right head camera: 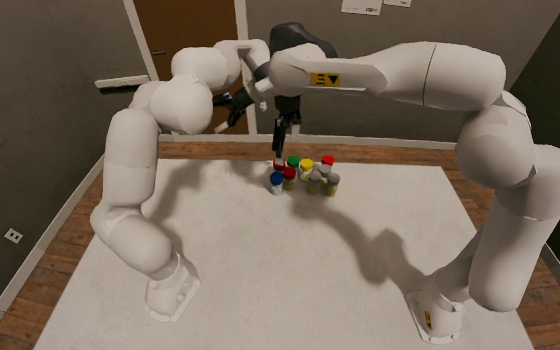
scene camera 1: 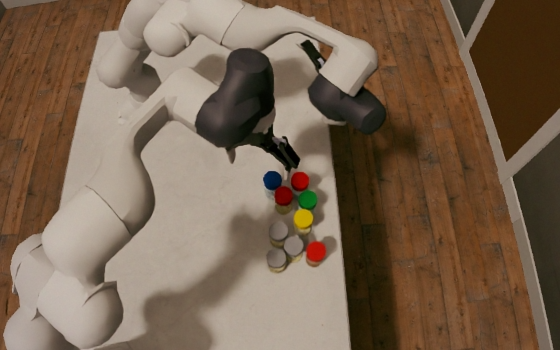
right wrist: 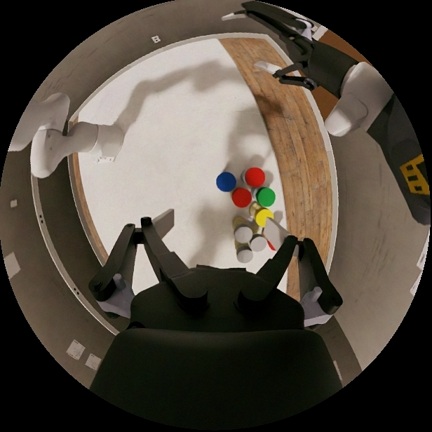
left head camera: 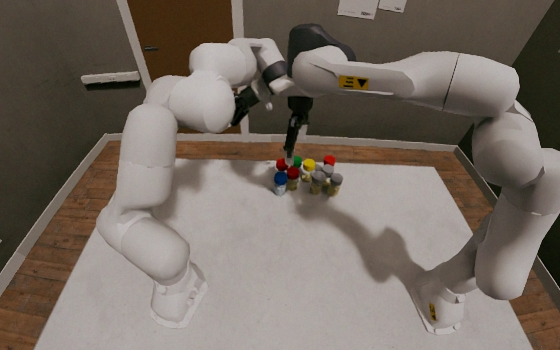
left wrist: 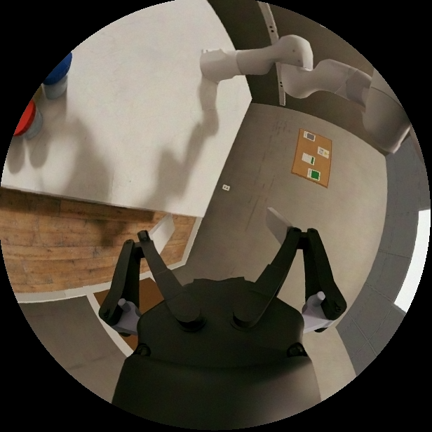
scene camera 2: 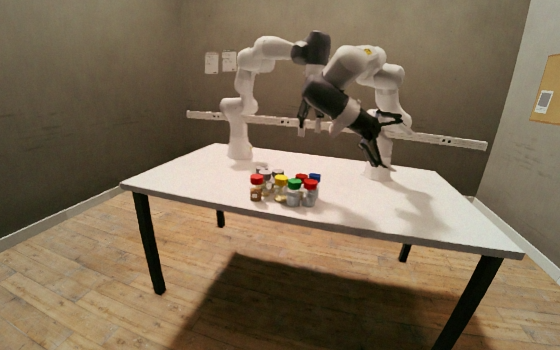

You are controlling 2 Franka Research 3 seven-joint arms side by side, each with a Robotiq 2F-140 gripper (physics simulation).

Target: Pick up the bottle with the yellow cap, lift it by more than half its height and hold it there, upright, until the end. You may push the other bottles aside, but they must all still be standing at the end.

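Note:
The bottle with the yellow cap stands upright on the table, between a green-capped bottle and the grey-capped ones. Two red-capped bottles, a blue-capped bottle and another red-capped bottle also stand. My right gripper is open and empty, pointing down above the table near the group; one fingertip overlaps the bottles in the right wrist view. My left gripper is open and empty, away from the bottles.
The group stands close to an edge of the white table, with wooden floor beyond it. The left arm's dark wrist hangs near that edge, and the right arm reaches across the table at the middle.

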